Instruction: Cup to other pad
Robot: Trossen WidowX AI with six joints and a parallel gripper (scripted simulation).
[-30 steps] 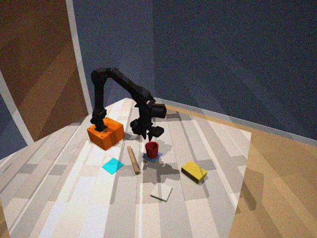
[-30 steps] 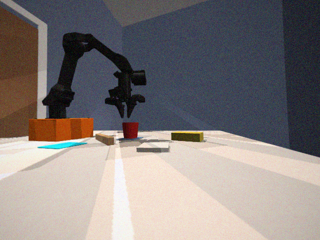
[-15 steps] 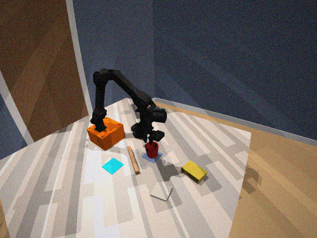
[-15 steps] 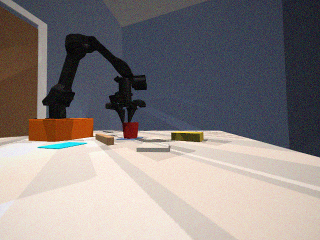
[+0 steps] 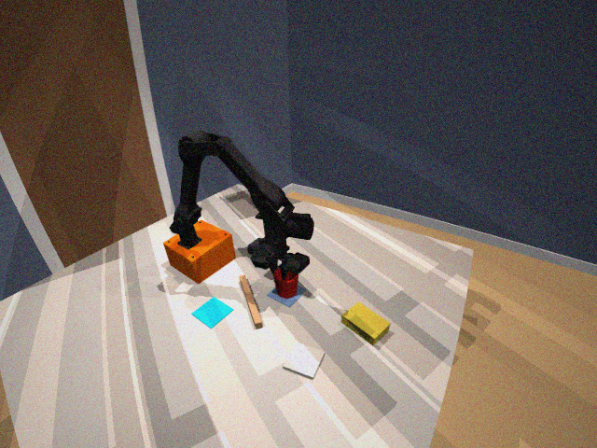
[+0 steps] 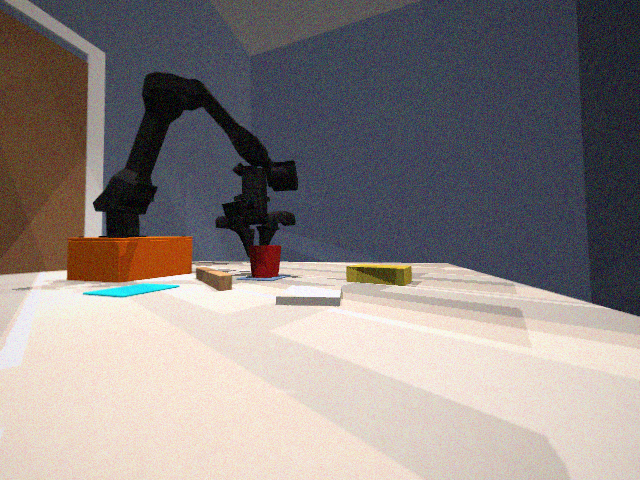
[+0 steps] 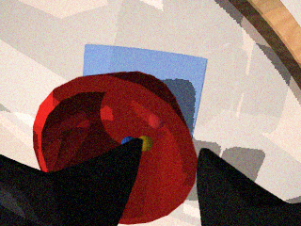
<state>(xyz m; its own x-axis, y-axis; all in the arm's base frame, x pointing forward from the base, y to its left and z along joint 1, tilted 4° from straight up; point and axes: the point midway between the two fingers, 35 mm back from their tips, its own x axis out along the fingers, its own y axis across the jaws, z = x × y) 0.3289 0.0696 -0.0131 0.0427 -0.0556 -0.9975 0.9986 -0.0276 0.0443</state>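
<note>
The red cup lies 3 cm ahead of my gripper tip and 1 cm below it. The rest, counted from my gripper tip: blue pad: 3 cm ahead, 6 cm below; wooden stick: 4 cm behind, 10 cm to the right, 5 cm below; cyan pad: 11 cm behind, 19 cm to the right, 6 cm below.
</note>
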